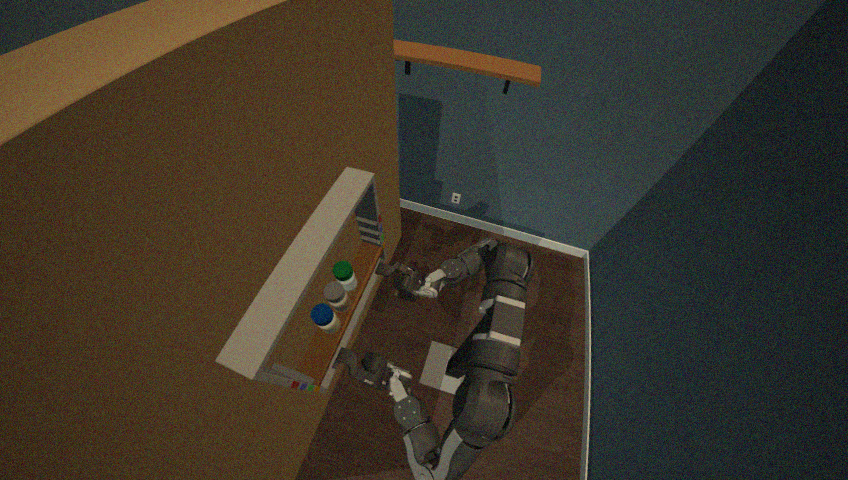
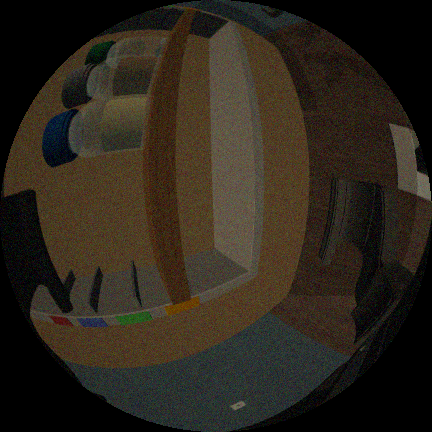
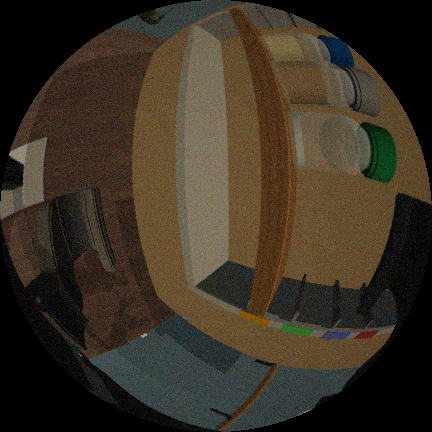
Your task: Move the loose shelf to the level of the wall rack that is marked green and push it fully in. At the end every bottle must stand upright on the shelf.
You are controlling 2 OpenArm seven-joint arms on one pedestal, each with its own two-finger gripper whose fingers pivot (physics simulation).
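The loose brown shelf point(image 1: 314, 356) point(image 2: 162, 175) point(image 3: 277, 175) lies in the white wall rack point(image 1: 297, 267) point(image 2: 232, 150) point(image 3: 205, 150), its ends at the orange marks point(image 2: 182, 305) point(image 3: 255, 317). The green marks point(image 2: 134, 318) point(image 3: 297, 331) are one level higher. The blue-capped bottle point(image 1: 323, 315) point(image 2: 122, 122) point(image 3: 337, 50), grey-capped bottle point(image 1: 334, 292) point(image 2: 132, 75) point(image 3: 305, 82) and green-capped bottle point(image 1: 343, 271) point(image 2: 100, 51) point(image 3: 380, 152) stand upright on it. My left gripper point(image 1: 341, 356) point(image 2: 197, 282) and right gripper point(image 1: 382, 267) point(image 3: 237, 290) are open at the shelf's front, their fingers spread above and below its edge.
The rack hangs on the tan wall point(image 1: 178, 208), with its bottom panel below the shelf. Narrow dark ledges line the rack's inner sides above the shelf. A wooden rail point(image 1: 467, 59) is fixed to the blue wall. A pale plate point(image 1: 437, 359) lies on the floor by my pedestal.
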